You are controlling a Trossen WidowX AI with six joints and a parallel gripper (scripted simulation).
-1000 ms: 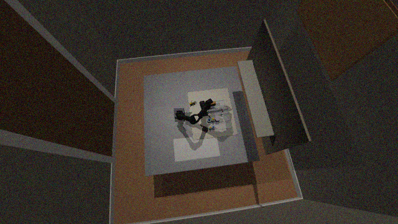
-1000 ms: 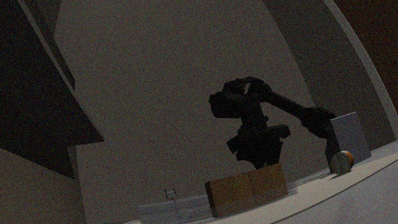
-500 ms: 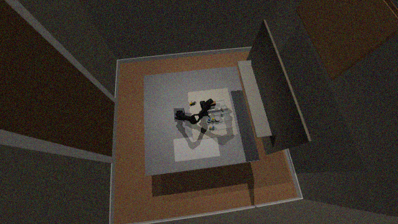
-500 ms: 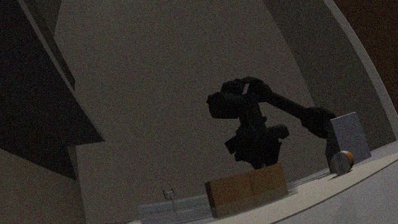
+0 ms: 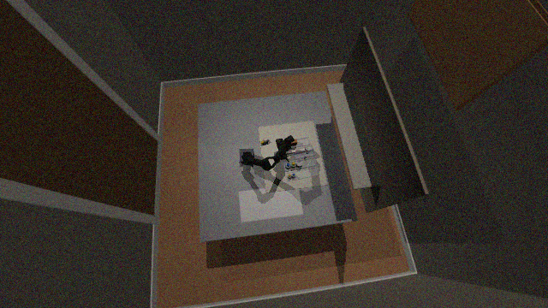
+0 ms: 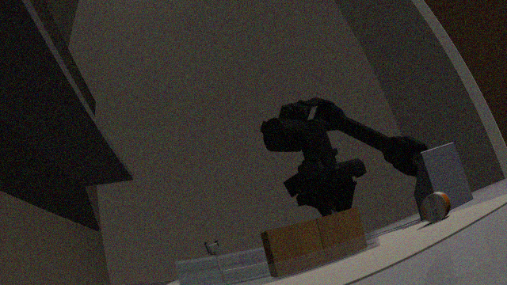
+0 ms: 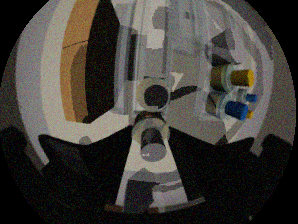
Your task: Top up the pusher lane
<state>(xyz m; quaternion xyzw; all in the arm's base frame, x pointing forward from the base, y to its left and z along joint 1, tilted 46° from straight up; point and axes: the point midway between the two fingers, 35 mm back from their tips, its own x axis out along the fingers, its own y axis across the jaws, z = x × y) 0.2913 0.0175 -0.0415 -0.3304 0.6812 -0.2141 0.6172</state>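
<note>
My gripper tip is 18 cm short of the clear-railed lane, 3 cm above it and 1 cm to the right of it.
</note>
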